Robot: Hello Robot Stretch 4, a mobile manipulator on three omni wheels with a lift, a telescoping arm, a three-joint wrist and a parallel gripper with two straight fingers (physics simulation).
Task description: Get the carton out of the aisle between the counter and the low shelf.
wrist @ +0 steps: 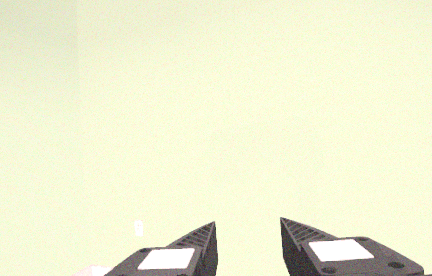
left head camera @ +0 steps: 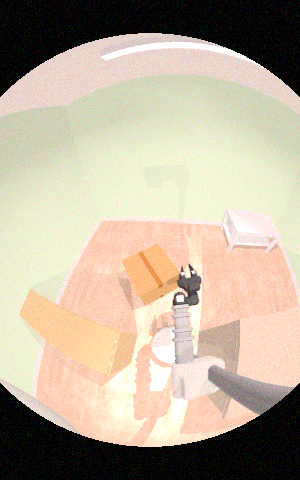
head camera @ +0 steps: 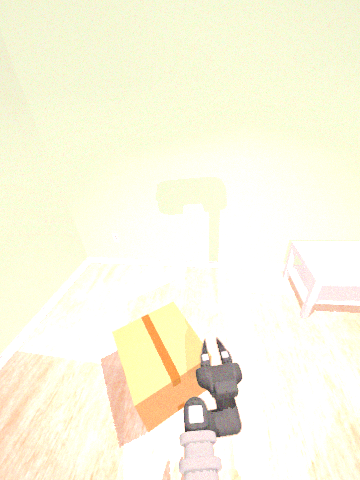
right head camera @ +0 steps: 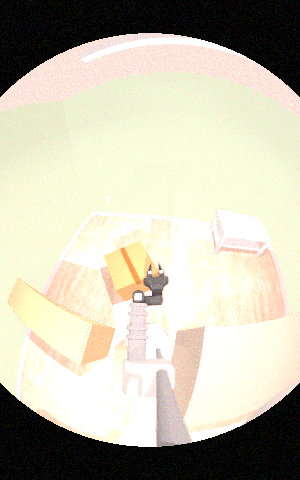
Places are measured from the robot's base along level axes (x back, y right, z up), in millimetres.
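Where they show: gripper, fingertip midpoint: (wrist: 248,239) (left head camera: 184,264) (head camera: 210,339) (right head camera: 154,263); robot's base, link origin: (left head camera: 171,343) (right head camera: 147,340).
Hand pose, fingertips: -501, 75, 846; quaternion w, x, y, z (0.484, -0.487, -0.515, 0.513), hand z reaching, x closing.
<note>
Each offset is from my fingertips to the top centre of the thing, as dx, dy, dz. Level surfaces: height alone.
The carton @[-283, -269, -466] (head camera: 137,360) (left head camera: 136,274) (right head camera: 119,270), an orange-yellow box with a darker tape stripe, sits on the floor, turned at an angle. In both side head views it appears beyond the gap between the low tan shelf @[dz -263] (left head camera: 70,330) (right head camera: 55,320) at the left and the pale counter @[dz +38] (left head camera: 267,345) (right head camera: 245,370) at the lower right. My gripper (head camera: 211,343) (left head camera: 187,268) (right head camera: 155,268) (wrist: 248,239) is open and empty. In the head view it overlaps the carton's right edge; its height above the floor and any contact are unclear. The carton does not show in the wrist view.
A white low table @[dz -423] (head camera: 332,260) (left head camera: 250,224) (right head camera: 240,226) stands at the back right near the far wall. A white round shape (left head camera: 162,345) lies partly behind my arm. A small outlet @[-1635, -856, -415] (wrist: 139,228) is on the green wall. Bright glare washes out parts of the floor.
</note>
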